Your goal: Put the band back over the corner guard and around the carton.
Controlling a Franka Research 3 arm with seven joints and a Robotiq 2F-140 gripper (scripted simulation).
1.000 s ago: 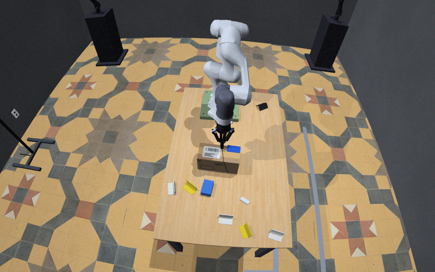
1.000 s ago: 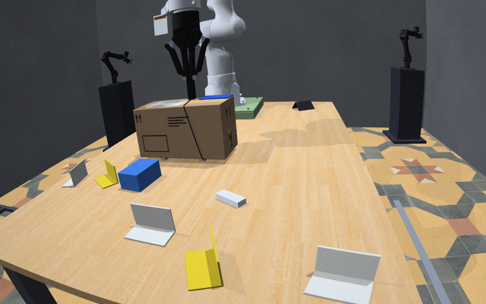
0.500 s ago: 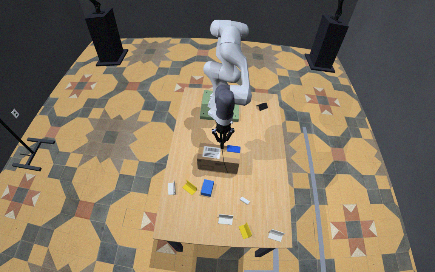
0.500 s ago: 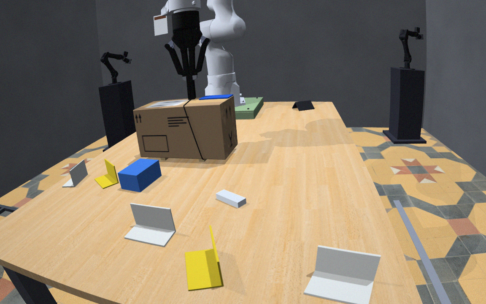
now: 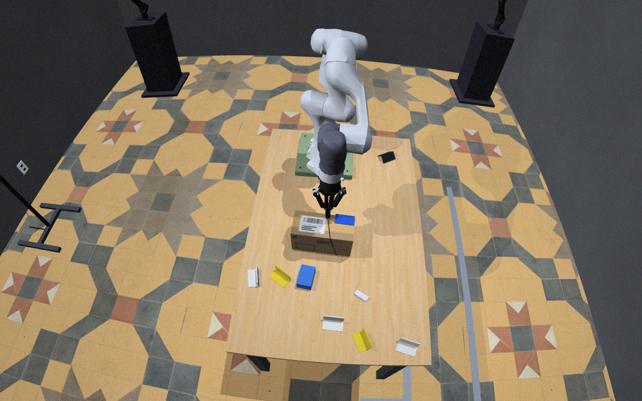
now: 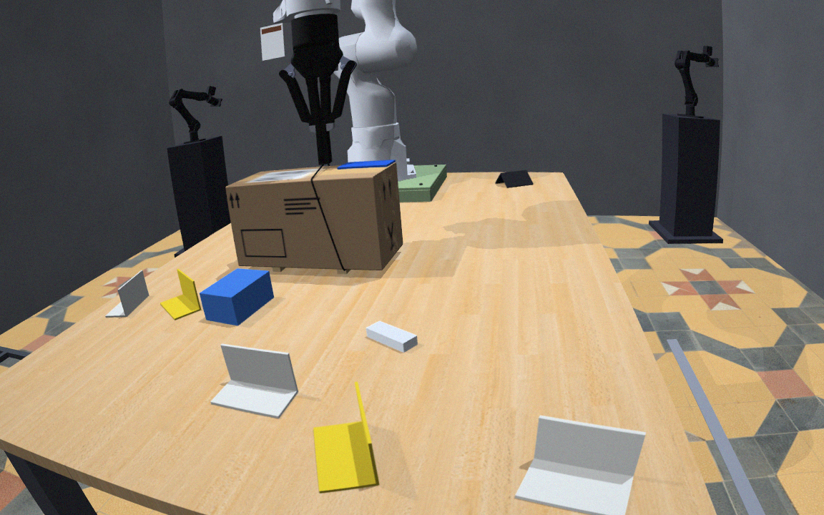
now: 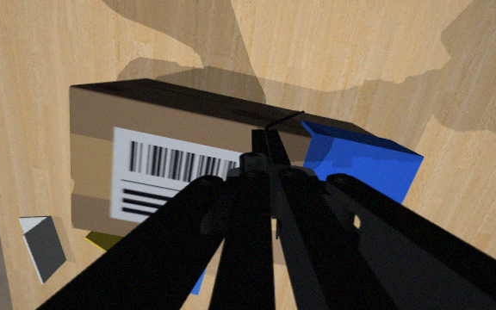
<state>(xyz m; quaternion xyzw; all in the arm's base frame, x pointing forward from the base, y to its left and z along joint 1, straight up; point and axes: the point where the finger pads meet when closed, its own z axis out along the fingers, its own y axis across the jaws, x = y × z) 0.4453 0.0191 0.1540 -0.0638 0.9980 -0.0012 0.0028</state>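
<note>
The blue corner guard is 70 mm to the left of my hand and 50 mm below it. Round my hand: brown carton 110 mm below, 40 mm ahead, 10 mm to the right; blue block 220 mm ahead, 170 mm below, 80 mm to the right; yellow angle 210 mm ahead, 180 mm to the right, 170 mm below.
</note>
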